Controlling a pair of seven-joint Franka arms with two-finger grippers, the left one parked.
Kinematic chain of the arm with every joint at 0, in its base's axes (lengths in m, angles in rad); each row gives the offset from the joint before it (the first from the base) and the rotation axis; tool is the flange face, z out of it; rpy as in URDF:
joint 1: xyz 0 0 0.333 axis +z
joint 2: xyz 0 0 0 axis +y
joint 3: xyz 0 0 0.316 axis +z
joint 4: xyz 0.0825 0 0 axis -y
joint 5: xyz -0.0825 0 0.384 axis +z
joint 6: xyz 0 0 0 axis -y
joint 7: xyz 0.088 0 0 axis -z
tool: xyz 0 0 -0.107 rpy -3.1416 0 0
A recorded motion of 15 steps. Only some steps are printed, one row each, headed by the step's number.
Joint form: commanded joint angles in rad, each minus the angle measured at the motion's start. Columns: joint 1, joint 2, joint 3, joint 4, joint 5, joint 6, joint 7.
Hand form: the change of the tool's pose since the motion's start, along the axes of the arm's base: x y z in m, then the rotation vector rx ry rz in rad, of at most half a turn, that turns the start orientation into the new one. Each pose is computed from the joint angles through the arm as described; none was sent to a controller.
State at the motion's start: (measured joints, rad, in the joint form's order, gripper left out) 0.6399 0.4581 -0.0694 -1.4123 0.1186 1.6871 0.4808
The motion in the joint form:
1: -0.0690 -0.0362 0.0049 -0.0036 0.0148 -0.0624 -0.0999
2: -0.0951 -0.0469 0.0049 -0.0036 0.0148 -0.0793 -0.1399
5: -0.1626 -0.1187 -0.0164 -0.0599 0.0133 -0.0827 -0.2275
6: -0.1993 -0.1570 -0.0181 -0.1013 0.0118 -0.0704 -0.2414
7: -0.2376 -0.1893 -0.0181 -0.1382 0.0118 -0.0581 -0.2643
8: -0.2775 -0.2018 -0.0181 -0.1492 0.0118 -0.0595 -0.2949
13: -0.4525 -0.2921 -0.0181 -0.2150 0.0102 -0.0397 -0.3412
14: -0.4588 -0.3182 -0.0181 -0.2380 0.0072 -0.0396 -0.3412
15: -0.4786 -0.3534 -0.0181 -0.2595 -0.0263 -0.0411 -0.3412
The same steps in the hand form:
1: 0.0123 -0.0410 0.0185 0.0239 0.0377 0.0345
2: 0.0179 -0.0573 0.0245 0.0314 0.0439 0.0491
5: 0.0280 -0.1157 0.0453 0.0532 0.0297 0.0468
6: 0.0293 -0.1426 0.0515 0.0605 0.0204 0.0204
7: 0.0305 -0.1686 0.0556 0.0702 0.0126 0.0026
8: 0.0351 -0.1933 0.0582 0.0778 0.0110 -0.0074
13: 0.0380 -0.3033 0.0840 0.1007 -0.0398 -0.1380
14: 0.0311 -0.3085 0.0888 0.1005 -0.0432 -0.1438
15: 0.0234 -0.3248 0.0989 0.0727 -0.0603 -0.1553

